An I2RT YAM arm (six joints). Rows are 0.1 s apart.
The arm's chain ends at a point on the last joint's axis. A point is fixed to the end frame.
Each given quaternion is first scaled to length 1.
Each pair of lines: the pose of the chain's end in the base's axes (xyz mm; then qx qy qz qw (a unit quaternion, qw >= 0)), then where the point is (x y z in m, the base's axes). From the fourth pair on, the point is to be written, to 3 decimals.
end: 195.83, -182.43, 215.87, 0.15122, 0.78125, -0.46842, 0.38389
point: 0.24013 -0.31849 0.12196
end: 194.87, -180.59, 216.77, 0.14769, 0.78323, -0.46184, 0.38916
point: 0.24186 -0.31518 0.12205
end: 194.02, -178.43, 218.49, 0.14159, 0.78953, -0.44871, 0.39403
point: 0.24458 -0.30980 0.12113
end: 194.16, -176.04, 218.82, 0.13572, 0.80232, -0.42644, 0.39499
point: 0.248 -0.302 0.116
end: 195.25, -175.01, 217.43, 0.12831, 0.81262, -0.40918, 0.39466
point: 0.251 -0.296 0.110
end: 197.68, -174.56, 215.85, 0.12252, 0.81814, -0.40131, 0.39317
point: 0.255 -0.293 0.106
